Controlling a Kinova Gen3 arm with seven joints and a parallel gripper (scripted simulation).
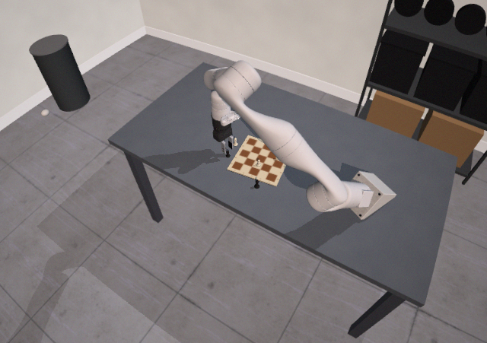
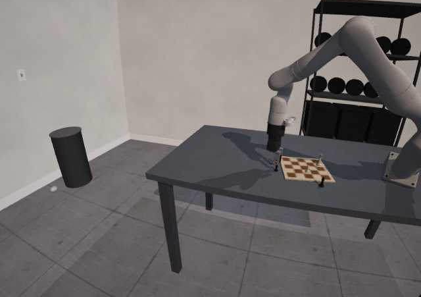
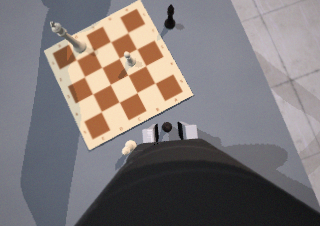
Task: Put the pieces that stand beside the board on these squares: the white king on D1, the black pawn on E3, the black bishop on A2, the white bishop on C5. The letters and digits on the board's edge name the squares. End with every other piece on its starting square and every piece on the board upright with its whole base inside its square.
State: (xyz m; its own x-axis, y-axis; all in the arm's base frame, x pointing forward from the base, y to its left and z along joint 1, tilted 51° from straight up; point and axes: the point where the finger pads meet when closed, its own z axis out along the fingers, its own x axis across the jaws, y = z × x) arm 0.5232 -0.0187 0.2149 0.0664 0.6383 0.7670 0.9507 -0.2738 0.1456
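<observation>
The black pawn lies 40 mm below my hand. The rest, counted from my hand: chessboard: 120 mm behind, 80 mm to the right, 50 mm below; white bishop: 70 mm to the right, 40 mm below, 20 mm ahead; black bishop: 200 mm behind, 40 mm to the left, 40 mm below.
</observation>
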